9 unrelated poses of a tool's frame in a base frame.
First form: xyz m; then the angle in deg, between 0 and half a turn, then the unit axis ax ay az.
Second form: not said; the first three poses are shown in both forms.
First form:
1: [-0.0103 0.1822 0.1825 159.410 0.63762 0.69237 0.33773]
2: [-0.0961 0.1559 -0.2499 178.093 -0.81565 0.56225 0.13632]
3: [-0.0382 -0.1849 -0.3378 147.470 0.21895 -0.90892 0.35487]
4: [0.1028 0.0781 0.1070 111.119 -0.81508 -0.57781 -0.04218]
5: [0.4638 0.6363 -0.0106 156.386 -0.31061 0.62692 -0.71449]
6: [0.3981 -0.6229 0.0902 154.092 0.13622 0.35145 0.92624]
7: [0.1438 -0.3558 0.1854 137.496 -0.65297 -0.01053 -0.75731]
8: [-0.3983 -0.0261 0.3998 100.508 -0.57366 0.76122 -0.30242]
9: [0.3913 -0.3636 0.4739 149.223 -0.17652 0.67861 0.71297]
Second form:
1:
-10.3 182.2 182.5
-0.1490 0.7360 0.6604
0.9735 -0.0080 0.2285
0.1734 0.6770 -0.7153

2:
-96.1 155.9 -249.9
0.3308 -0.9215 -0.2036
-0.9124 -0.3674 0.1804
-0.2410 0.1261 -0.9623

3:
-38.2 -184.9 -337.8
-0.7548 -0.5576 -0.3456
-0.1760 0.6795 -0.7122
0.6320 -0.4767 -0.6110

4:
102.8 78.1 107.0
0.5434 0.6800 -0.4922
0.6013 0.0939 0.7935
0.5858 -0.7272 -0.3579

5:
463.8 636.3 -10.6
-0.7314 -0.0869 0.6764
-0.6594 -0.1631 -0.7339
0.1741 -0.9828 0.0620

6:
398.1 -622.9 90.2
-0.8642 -0.3138 0.3932
0.4956 -0.6649 0.5588
0.0861 0.6779 0.7301

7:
143.8 -355.8 185.4
0.0035 0.5236 0.8519
-0.4997 -0.7370 0.4550
0.8662 -0.4273 0.2591

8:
-398.3 -26.1 399.8
0.2067 -0.2190 0.9536
-0.8137 0.5028 0.2918
-0.5433 -0.8362 -0.0742

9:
391.3 -363.6 473.9
-0.8012 -0.5875 0.1133
0.1421 -0.0030 0.9898
-0.5812 0.8092 0.0859

